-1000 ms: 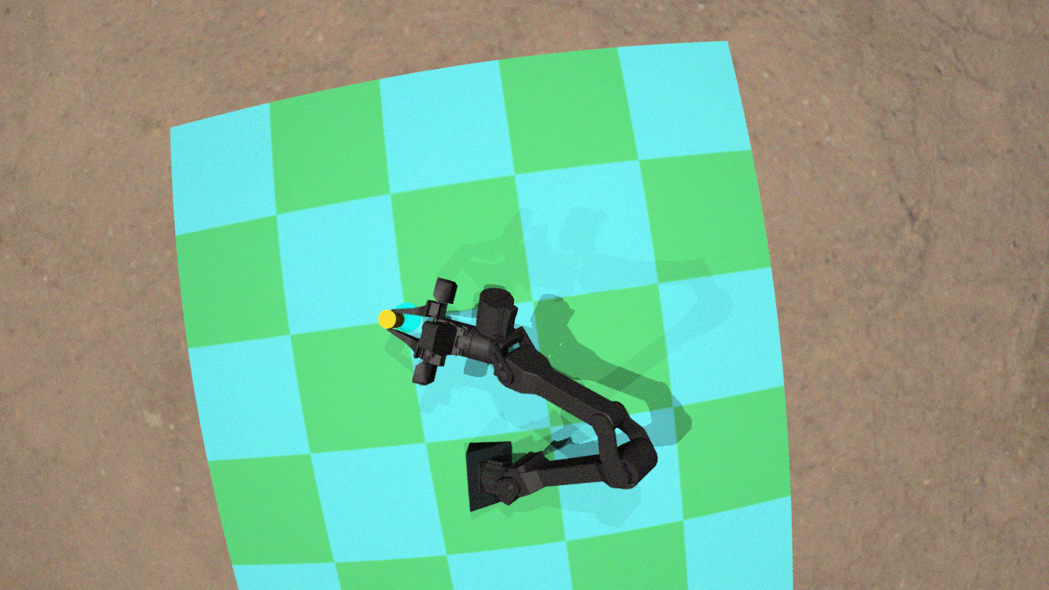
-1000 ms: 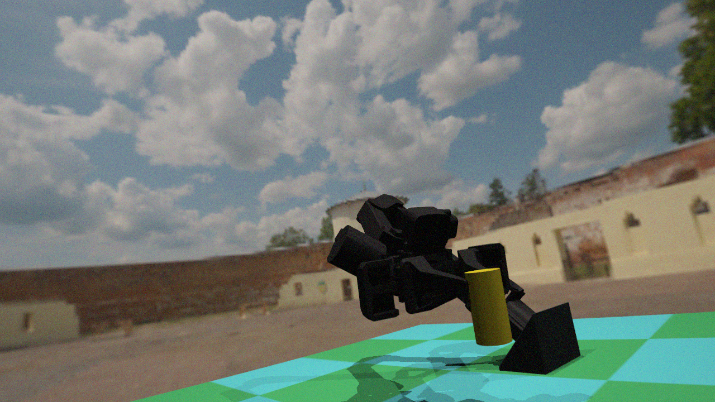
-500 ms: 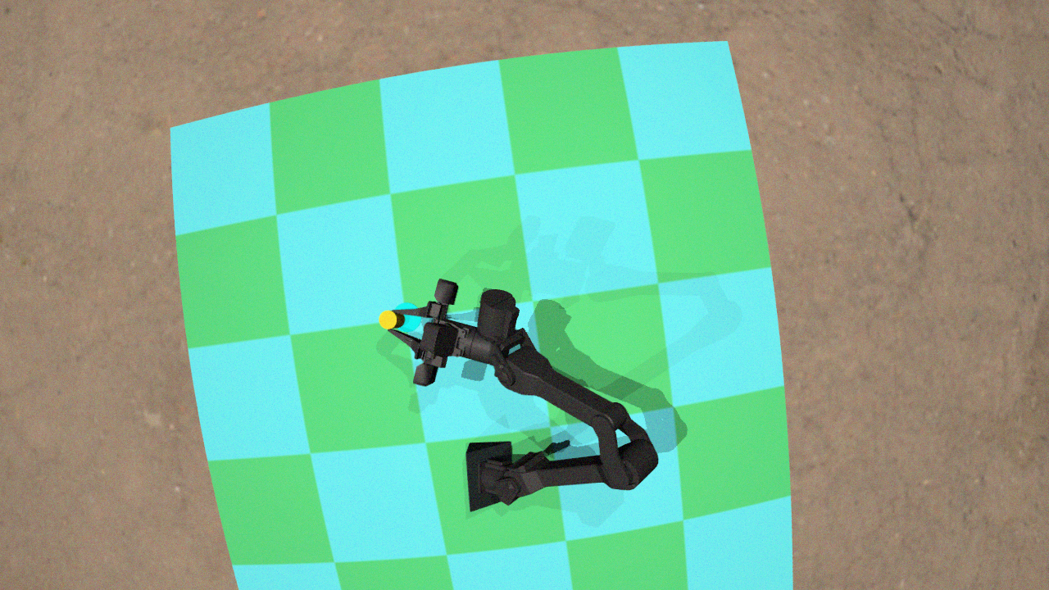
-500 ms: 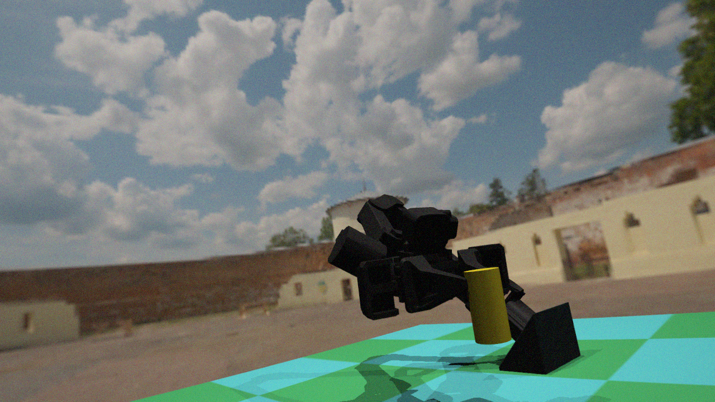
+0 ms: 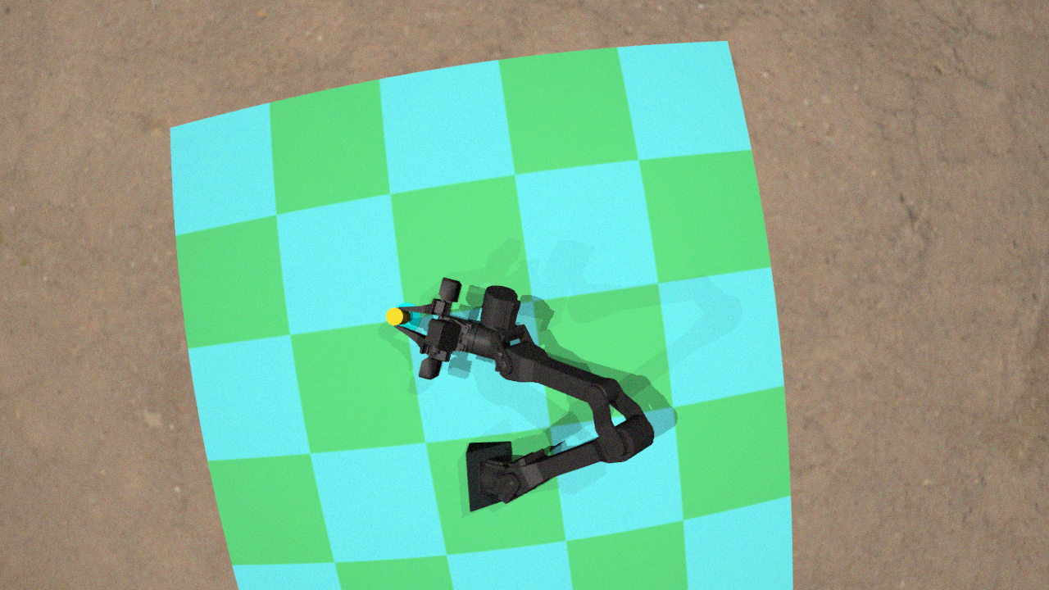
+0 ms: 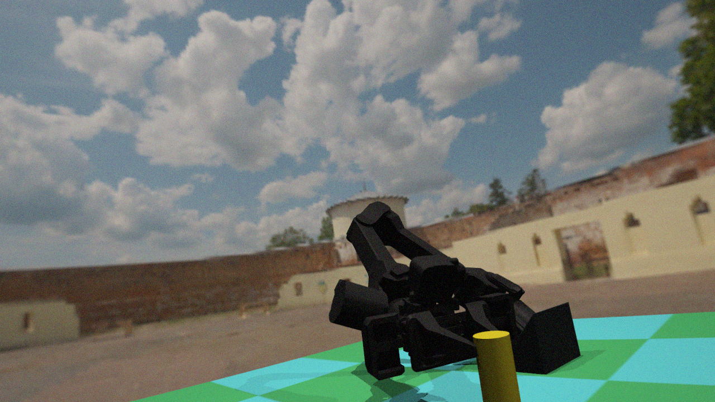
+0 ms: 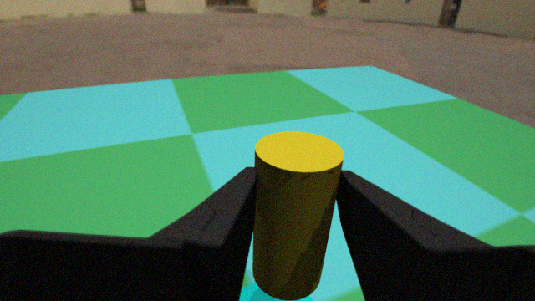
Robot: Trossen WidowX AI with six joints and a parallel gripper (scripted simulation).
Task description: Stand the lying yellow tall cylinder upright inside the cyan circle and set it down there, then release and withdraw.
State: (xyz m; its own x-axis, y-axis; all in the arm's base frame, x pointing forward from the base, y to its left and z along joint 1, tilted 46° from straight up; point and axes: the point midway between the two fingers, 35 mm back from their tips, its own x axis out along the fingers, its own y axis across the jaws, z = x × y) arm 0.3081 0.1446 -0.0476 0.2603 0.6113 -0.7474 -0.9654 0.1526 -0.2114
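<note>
Right now the yellow tall cylinder is 20 mm below my gripper tip. Round my gripper tip: cyan circle (100 mm below).
</note>
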